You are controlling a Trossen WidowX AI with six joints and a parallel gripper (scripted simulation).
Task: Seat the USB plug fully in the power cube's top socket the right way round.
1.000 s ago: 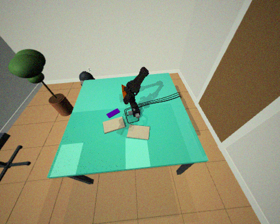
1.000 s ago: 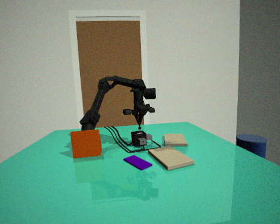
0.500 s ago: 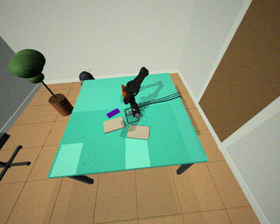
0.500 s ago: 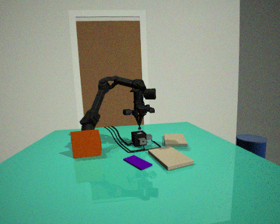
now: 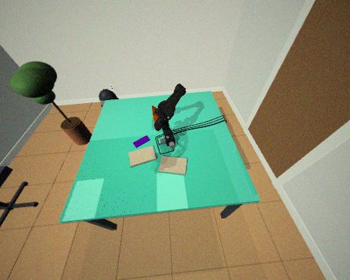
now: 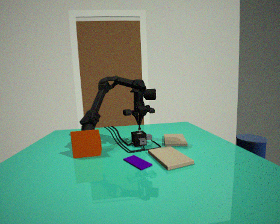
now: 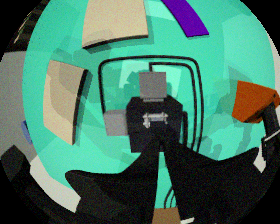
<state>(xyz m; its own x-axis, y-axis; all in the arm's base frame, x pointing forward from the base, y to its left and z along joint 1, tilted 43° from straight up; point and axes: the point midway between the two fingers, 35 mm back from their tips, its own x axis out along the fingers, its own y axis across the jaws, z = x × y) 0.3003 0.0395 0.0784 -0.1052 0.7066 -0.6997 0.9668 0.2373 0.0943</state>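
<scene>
Now: gripper tip 2 cm above the usb plug. The rest, counted from my gripper tip: purple card (3 cm behind, 24 cm to the right, 12 cm below).
</scene>
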